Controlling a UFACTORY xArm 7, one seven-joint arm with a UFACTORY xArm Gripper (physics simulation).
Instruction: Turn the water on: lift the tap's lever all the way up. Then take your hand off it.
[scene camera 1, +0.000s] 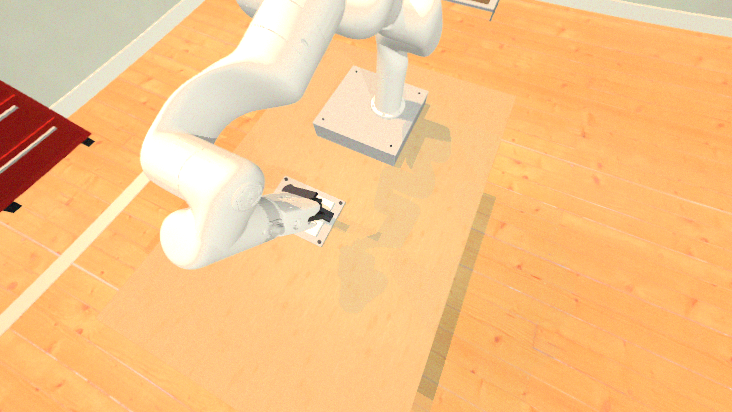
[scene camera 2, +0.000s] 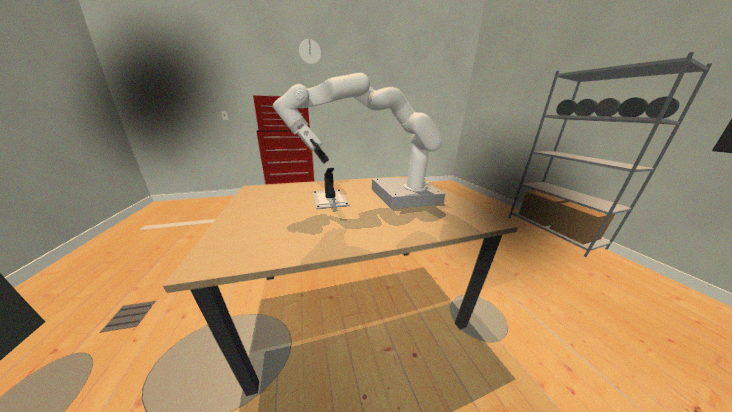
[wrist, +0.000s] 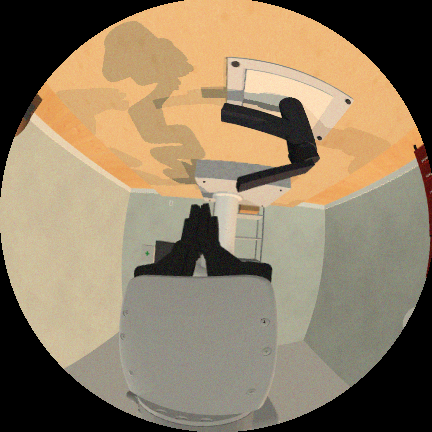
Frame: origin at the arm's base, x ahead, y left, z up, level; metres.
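Where they show: gripper, fingertip midpoint: (scene camera 1: 318, 204) (scene camera 2: 326, 161) (wrist: 202, 213); arm's base, link origin: (scene camera 1: 387, 105) (scene camera 2: 414, 187) (wrist: 226, 195).
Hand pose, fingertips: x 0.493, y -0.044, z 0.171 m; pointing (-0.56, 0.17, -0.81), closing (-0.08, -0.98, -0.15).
Each offset is from my fingertips to the top centre of the thing. Level surfaces: height alone.
The black tap (scene camera 1: 299, 191) (scene camera 2: 329, 185) (wrist: 298, 117) stands upright on its white-edged plate (scene camera 1: 339, 206) (scene camera 2: 318, 205) (wrist: 235, 80). Its lever @(0.035 m back, 0.081 m right, 0.038 m down) (scene camera 2: 329, 169) (wrist: 272, 176) slopes upward from the top of the body, above the spout @(0.032 m back, 0.057 m right, 0.137 m down) (wrist: 250, 117). My gripper (scene camera 2: 326, 161) (wrist: 202, 213) is shut and holds nothing. In scene camera 2 its fingertips are just above and left of the lever, with a small gap. In the wrist view the fingertips are apart from the lever. In scene camera 1 the fingers overlap the tap and partly hide it.
The arm's grey base block (scene camera 1: 353, 112) (scene camera 2: 404, 197) (wrist: 240, 170) stands on the wooden table @(0.236 m down) (scene camera 1: 286, 317) (scene camera 2: 245, 240), close to the tap plate. A red cabinet (scene camera 2: 286, 158) and a shelf unit (scene camera 2: 540, 122) stand beyond the table.
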